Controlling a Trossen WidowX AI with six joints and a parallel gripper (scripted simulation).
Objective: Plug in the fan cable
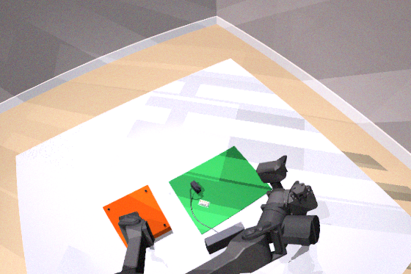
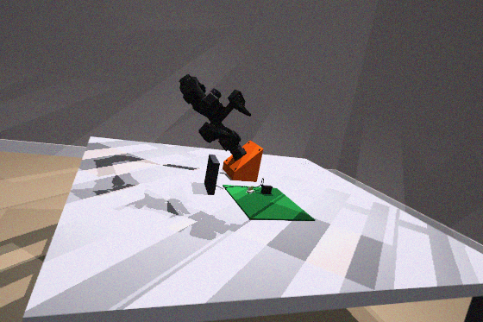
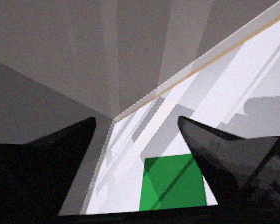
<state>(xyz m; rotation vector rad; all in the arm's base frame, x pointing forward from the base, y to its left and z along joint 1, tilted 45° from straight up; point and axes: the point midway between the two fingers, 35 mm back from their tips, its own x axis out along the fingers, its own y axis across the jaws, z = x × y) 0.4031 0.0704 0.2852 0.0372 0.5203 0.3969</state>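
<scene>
Now: the dark plug 26 cm below my gripper tip, 21 cm behind it and 20 cm to the left of it. Round my gripper tip: dark fan block 22 cm below, 21 cm behind, 2 cm to the right; green board 30 cm below, 17 cm to the left, 13 cm behind.
</scene>
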